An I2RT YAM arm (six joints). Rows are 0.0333 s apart.
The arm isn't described. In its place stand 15 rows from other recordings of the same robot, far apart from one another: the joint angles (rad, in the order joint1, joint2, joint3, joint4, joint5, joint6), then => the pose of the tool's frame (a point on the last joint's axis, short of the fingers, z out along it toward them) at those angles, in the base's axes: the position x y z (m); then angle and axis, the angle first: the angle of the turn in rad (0 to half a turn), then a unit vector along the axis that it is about.
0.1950 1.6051 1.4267 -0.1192 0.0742 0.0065 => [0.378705 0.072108 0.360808 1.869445 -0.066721 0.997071 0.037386]
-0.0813 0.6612 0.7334 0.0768 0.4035 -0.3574 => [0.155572 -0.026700 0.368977 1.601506 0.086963 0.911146 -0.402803]
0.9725 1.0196 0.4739 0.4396 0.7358 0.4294 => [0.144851 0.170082 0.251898 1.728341 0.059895 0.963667 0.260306]
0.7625 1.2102 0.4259 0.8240 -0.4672 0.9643 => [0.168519 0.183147 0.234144 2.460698 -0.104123 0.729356 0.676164]
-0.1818 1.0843 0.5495 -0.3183 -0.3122 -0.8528 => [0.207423 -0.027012 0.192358 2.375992 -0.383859 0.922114 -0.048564]
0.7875 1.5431 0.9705 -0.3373 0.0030 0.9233 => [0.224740 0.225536 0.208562 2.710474 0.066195 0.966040 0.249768]
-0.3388 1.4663 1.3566 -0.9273 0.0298 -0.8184 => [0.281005 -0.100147 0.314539 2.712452 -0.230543 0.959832 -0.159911]
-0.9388 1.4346 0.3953 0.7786 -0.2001 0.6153 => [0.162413 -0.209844 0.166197 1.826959 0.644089 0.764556 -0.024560]
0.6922 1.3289 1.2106 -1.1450 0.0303 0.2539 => [0.185679 0.152535 0.296037 2.854345 -0.214758 0.975001 0.057025]
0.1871 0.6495 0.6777 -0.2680 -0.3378 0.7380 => [0.152530 0.040884 0.314497 2.127263 0.127005 0.885931 0.446090]
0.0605 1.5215 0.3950 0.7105 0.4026 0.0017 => [0.264481 0.002047 0.138617 2.001254 0.100923 0.978630 -0.179160]
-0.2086 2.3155 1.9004 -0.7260 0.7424 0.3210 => [0.473487 -0.124828 0.172599 2.701507 0.320655 0.879705 -0.351142]
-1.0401 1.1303 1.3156 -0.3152 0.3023 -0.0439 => [0.114487 -0.216027 0.442424 2.093581 0.510744 0.699000 -0.500540]
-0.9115 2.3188 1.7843 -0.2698 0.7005 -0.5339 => [0.294981 -0.418093 0.160941 3.035655 0.289933 0.832753 -0.471658]
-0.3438 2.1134 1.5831 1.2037 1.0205 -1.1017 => [0.432660 -0.187130 0.325182 2.209096 0.300911 0.575953 -0.760086]
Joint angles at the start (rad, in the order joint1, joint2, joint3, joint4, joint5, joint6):
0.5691 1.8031 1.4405 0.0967 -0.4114 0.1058
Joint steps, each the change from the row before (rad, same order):
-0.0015 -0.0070 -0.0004 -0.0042 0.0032 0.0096
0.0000 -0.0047 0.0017 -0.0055 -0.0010 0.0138
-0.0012 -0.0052 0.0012 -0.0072 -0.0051 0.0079
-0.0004 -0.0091 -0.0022 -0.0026 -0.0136 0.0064
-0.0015 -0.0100 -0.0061 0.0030 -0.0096 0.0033
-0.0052 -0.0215 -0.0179 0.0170 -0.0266 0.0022
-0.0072 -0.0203 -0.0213 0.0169 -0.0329 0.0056
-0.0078 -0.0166 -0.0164 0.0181 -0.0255 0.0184
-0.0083 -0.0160 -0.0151 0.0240 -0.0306 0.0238
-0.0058 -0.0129 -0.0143 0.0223 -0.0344 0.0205
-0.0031 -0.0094 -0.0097 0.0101 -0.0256 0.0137
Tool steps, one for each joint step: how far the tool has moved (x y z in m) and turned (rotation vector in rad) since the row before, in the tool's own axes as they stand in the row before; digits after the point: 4 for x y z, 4 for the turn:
-0.0018 0.0003 -0.0022 0.0044 -0.0029 0.0090
-0.0016 0.0008 -0.0014 -0.0011 -0.0007 0.0134
-0.0014 0.0005 -0.0017 -0.0038 0.0011 0.0085
-0.0018 0.0017 -0.0025 -0.0136 -0.0021 0.0047
-0.0014 0.0011 -0.0028 -0.0090 -0.0052 0.0008
-0.0025 0.0018 -0.0062 -0.0241 -0.0157 -0.0057
-0.0010 0.0010 -0.0060 -0.0278 -0.0108 -0.0003
-0.0017 0.0004 -0.0053 -0.0204 -0.0136 0.0109
-0.0025 0.0007 -0.0053 -0.0261 -0.0177 0.0124
-0.0014 0.0013 -0.0040 -0.0318 -0.0118 0.0100
-0.0005 0.0014 -0.0027 -0.0238 -0.0031 0.0085

